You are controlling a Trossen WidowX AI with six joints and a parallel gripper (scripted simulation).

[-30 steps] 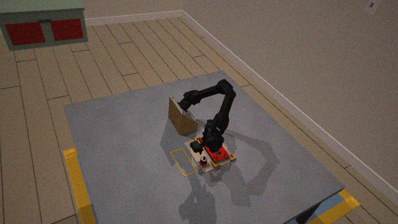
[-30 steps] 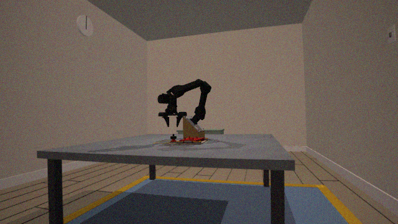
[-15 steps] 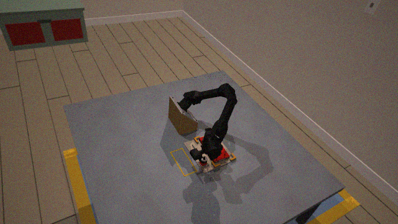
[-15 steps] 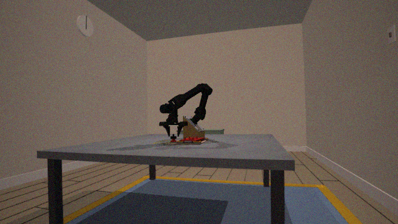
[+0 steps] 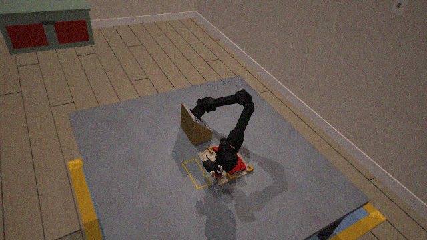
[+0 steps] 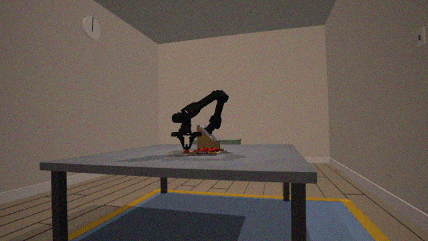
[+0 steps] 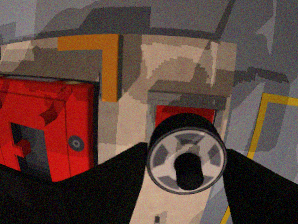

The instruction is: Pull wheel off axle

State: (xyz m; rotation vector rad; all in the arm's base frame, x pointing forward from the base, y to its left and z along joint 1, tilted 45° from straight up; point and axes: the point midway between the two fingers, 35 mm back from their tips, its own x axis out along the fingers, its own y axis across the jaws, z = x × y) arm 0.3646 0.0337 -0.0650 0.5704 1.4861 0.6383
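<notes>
Now: gripper tip right at the black wheel. The rest, counted from my gripper tip: base board 6 cm behind, 9 cm to the left, 3 cm below.
</notes>
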